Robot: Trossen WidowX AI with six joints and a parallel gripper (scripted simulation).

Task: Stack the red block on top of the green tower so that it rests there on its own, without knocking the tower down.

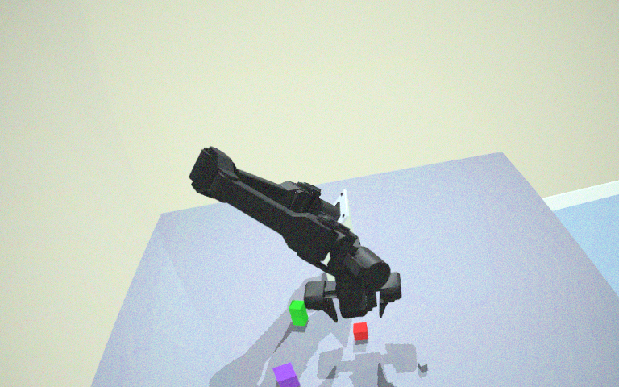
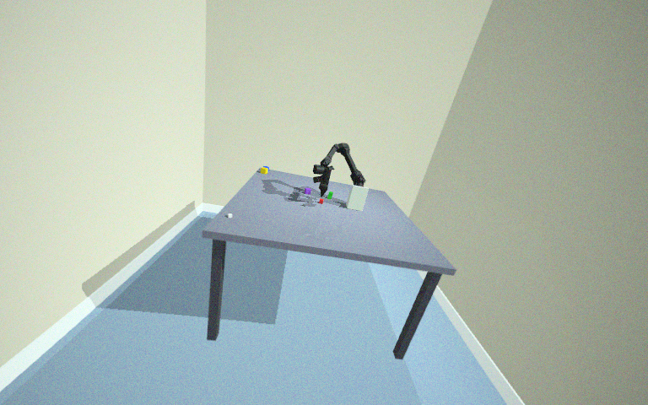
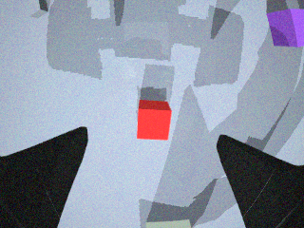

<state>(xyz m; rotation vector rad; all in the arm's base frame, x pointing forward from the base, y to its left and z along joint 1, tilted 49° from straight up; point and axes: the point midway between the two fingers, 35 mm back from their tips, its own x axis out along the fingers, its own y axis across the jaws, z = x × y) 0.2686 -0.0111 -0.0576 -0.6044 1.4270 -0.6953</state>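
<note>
Now: the red block 1 cm behind my gripper tip and 5 cm below it. Round my gripper tip: white ball 49 cm ahead, 48 cm to the left, 6 cm below; then small dark piece 11 cm ahead, 12 cm to the left, 6 cm below; then purple block 11 cm ahead, 16 cm to the right, 4 cm below.
</note>
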